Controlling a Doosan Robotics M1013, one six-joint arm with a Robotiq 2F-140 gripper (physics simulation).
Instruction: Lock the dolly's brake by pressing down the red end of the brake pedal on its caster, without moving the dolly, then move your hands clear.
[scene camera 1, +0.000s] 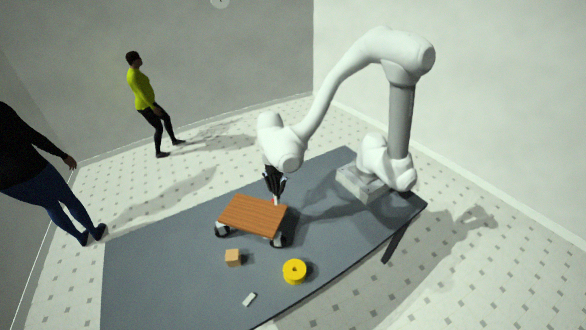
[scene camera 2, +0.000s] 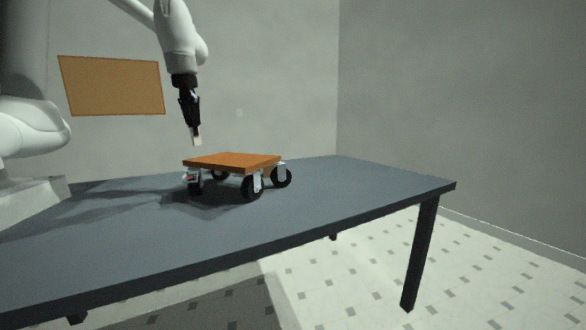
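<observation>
The dolly has an orange-brown wooden deck and black wheels, and stands upright on the table. The red end of the brake pedal shows as a small patch at the caster nearest the robot base. In scene camera 2 it sits just below the deck's left corner; its tilt is too small to tell. My gripper is shut and empty, pointing down. In scene camera 2 its pale fingertips are above deck level, apart from the deck and pedal. In scene camera 1 they overlap the pedal area and partly hide it.
On the grey table are a wooden cube, a yellow spool and a small white block, all on the dolly's side away from my gripper. A person in yellow and one in black stand beyond the table.
</observation>
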